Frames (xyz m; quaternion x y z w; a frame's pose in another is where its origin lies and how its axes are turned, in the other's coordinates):
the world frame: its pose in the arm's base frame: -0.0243 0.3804 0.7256 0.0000 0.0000 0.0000 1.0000
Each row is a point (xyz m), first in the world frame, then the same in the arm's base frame.
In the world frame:
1: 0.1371 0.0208 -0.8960
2: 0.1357 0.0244 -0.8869
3: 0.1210 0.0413 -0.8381
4: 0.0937 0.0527 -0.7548
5: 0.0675 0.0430 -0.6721
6: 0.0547 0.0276 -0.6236
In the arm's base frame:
1: 0.1128 0.4012 -0.1704
2: 0.1114 0.4048 -0.1613
3: 0.0967 0.4217 -0.1125
4: 0.0694 0.4331 -0.0292
5: 0.0432 0.4234 0.0535
6: 0.0304 0.4080 0.1020

